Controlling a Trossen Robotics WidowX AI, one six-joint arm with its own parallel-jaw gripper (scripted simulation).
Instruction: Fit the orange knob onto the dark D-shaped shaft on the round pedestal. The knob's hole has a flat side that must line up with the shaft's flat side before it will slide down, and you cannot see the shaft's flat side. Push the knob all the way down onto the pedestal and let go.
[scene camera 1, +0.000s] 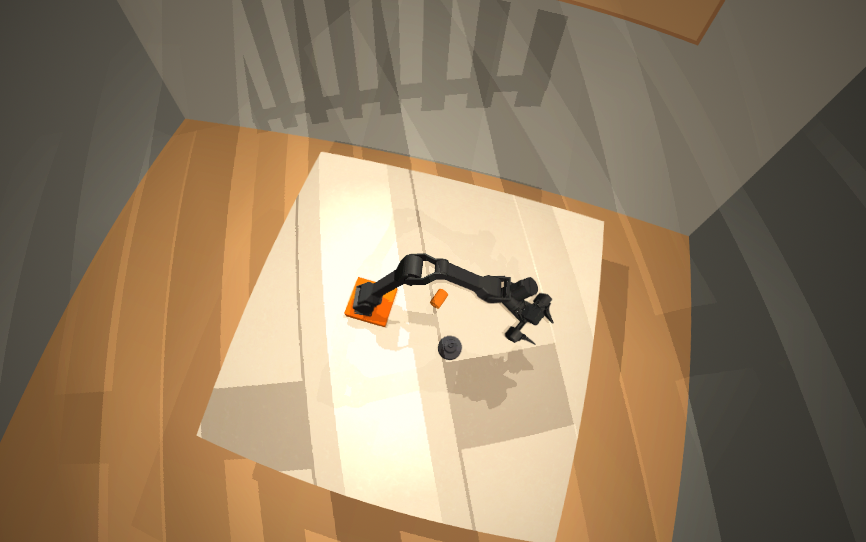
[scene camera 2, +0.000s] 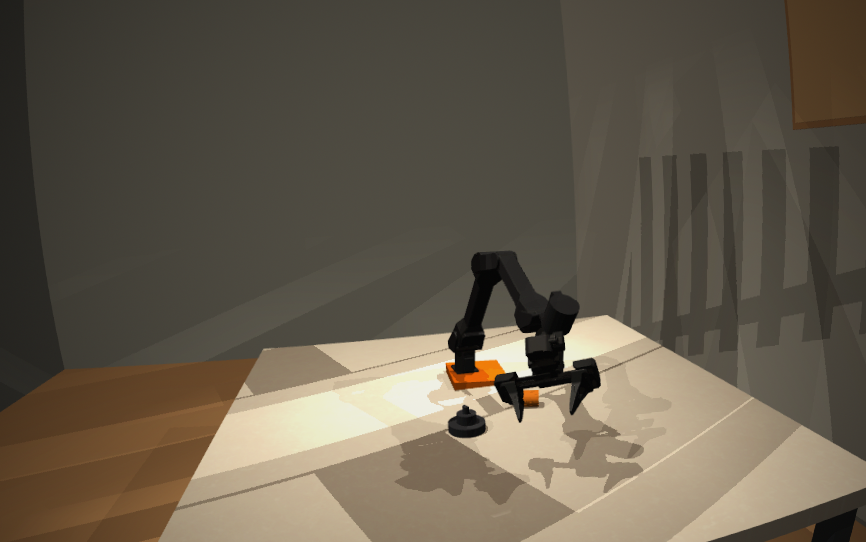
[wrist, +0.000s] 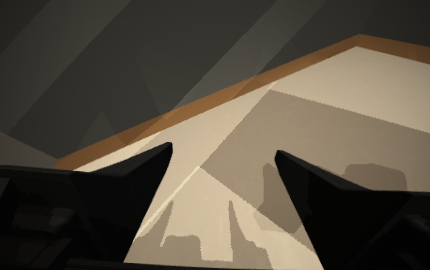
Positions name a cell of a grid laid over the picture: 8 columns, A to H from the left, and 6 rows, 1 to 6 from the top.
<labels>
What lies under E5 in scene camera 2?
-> A dark round pedestal.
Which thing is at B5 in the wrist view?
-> The gripper.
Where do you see the gripper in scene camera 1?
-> At F4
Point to the gripper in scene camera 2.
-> At F5
</labels>
